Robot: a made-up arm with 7 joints. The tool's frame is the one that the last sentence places.
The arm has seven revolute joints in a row. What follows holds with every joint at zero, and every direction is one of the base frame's. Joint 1 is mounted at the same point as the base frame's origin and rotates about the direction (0, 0.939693, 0.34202). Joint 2 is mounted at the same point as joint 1 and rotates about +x. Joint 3 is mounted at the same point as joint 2 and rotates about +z. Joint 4 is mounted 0.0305 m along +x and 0.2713 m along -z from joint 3 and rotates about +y. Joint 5 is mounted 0.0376 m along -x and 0.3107 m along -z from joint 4 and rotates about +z. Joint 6 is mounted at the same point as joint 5 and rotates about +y. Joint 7 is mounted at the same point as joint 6 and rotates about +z. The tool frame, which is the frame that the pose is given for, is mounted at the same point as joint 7; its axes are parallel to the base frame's.
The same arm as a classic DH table. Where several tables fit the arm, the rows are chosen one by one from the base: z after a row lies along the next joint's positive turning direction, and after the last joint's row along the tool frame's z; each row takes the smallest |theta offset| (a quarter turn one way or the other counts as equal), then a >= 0, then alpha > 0; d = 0 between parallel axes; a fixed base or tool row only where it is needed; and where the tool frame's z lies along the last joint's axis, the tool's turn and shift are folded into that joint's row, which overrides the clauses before.
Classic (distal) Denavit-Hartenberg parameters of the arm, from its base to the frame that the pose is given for. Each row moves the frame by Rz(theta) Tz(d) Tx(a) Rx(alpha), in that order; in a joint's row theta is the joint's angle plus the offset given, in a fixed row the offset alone. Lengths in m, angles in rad.
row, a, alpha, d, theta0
base (fixed), 0.0000, -1.2218, 0.0000, 0.0000
joint 1, 0.0000, 1.5708, 0.0000, 1.5708
joint 2, 0.0000, -1.5708, 0.0000, 1.2218
joint 3, 0.0305, -1.5708, -0.2713, -1.5708
joint 4, -0.0376, 1.5708, 0.0000, 0.0000
joint 5, 0.0000, -1.5708, -0.3107, 0.0000
joint 6, 0.0000, 1.5708, 0.0000, 0.0000
joint 7, 0.0000, 0.0000, 0.0000, 0.0000

